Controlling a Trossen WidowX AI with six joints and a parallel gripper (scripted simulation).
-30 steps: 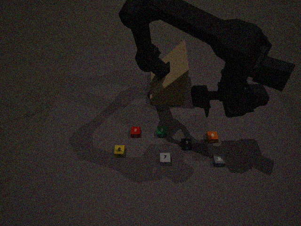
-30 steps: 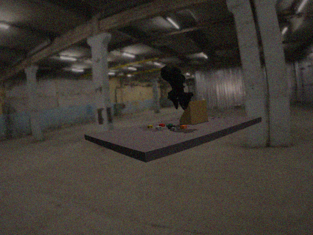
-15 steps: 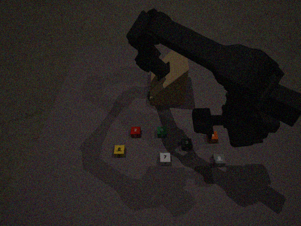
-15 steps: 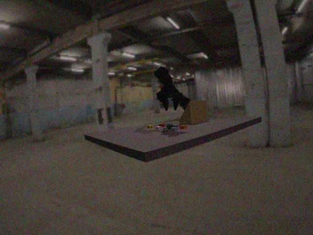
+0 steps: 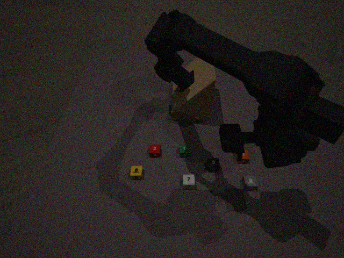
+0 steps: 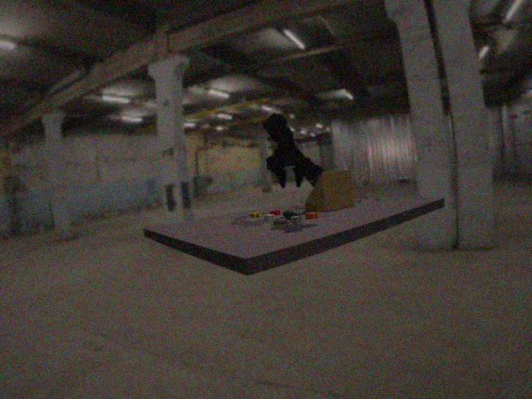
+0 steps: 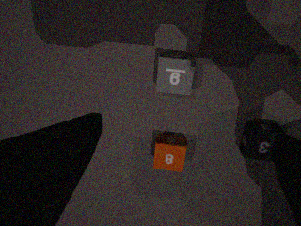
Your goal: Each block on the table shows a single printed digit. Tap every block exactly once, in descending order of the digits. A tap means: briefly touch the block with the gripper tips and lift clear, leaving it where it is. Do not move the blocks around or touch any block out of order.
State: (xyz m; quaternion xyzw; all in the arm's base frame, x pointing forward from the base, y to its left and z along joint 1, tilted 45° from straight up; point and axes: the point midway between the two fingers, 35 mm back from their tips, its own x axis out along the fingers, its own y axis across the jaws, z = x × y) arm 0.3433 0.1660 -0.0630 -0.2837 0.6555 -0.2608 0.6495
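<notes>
Right now my gripper tip is 10 mm to the right of the grey block and 120 mm above it. From my gripper tip the other things lie so: white block 160 mm to the right, 120 mm below; orange block 90 mm behind, 120 mm below; black block 60 mm behind, 90 mm to the right, 120 mm below.
</notes>
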